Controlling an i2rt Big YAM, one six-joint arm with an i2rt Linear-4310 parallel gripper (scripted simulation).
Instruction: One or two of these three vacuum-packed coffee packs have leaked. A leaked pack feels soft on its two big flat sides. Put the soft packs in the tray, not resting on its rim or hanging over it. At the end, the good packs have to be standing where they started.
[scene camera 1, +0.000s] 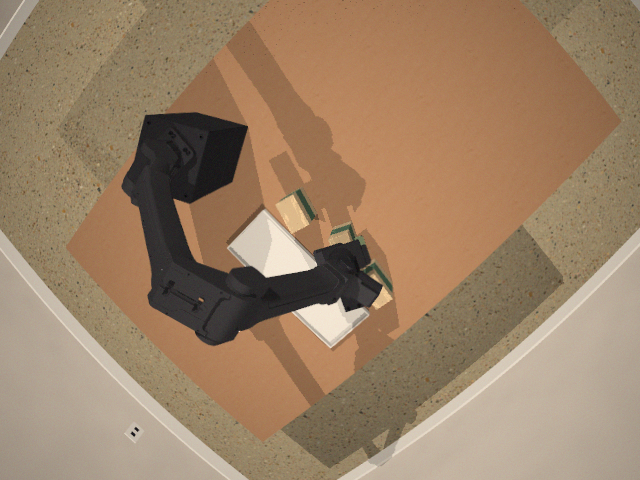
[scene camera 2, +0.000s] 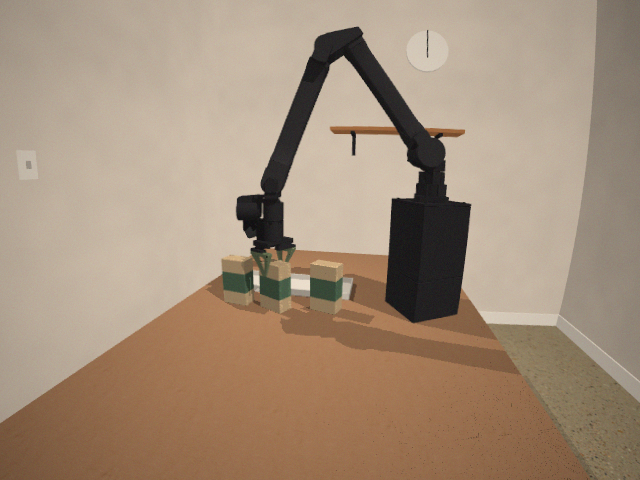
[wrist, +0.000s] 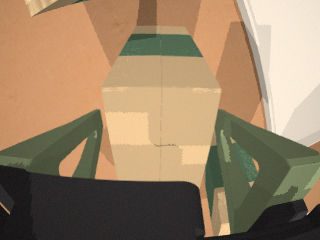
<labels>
my gripper: scene camera 1; scene camera 2; wrist 158, 117
same spot on my gripper: (scene camera 1: 353, 248) = (scene camera 2: 268, 242)
</labels>
